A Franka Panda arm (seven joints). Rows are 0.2 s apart.
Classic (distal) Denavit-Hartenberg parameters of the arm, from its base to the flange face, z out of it. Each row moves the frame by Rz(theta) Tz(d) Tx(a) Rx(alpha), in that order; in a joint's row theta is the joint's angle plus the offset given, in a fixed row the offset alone. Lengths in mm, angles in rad.
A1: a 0; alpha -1.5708; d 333; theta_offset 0
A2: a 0; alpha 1.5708; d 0; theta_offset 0
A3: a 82.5; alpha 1.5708; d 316; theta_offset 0
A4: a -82.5; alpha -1.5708; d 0; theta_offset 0
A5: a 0; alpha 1.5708; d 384; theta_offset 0
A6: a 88; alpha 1.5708; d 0; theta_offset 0
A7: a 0; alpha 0; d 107; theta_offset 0
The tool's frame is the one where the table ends.
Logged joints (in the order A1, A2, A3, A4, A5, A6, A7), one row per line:
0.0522 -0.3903 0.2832 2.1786 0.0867 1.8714 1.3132
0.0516 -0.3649 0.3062 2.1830 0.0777 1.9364 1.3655
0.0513 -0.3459 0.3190 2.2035 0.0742 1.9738 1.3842
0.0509 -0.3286 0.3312 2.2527 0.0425 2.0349 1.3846
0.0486 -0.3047 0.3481 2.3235 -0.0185 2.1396 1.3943
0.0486 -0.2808 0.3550 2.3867 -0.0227 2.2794 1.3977
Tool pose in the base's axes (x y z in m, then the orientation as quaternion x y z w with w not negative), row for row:
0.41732 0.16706 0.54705 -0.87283 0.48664 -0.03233 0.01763
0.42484 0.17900 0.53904 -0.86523 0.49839 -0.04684 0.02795
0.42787 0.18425 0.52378 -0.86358 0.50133 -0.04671 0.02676
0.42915 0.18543 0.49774 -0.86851 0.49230 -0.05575 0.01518
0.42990 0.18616 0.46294 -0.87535 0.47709 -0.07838 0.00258
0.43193 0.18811 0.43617 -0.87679 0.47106 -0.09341 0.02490
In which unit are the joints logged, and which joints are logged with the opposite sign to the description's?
The joints are logged in radians. Opposite sign: A4.
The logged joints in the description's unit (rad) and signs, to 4 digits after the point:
0.0522 -0.3903 0.2832 -2.1786 0.0867 1.8714 1.3132
0.0516 -0.3649 0.3062 -2.1830 0.0777 1.9364 1.3655
0.0513 -0.3459 0.3190 -2.2035 0.0742 1.9738 1.3842
0.0509 -0.3286 0.3312 -2.2527 0.0425 2.0349 1.3846
0.0486 -0.3047 0.3481 -2.3235 -0.0185 2.1396 1.3943
0.0486 -0.2808 0.3550 -2.3867 -0.0227 2.2794 1.3977

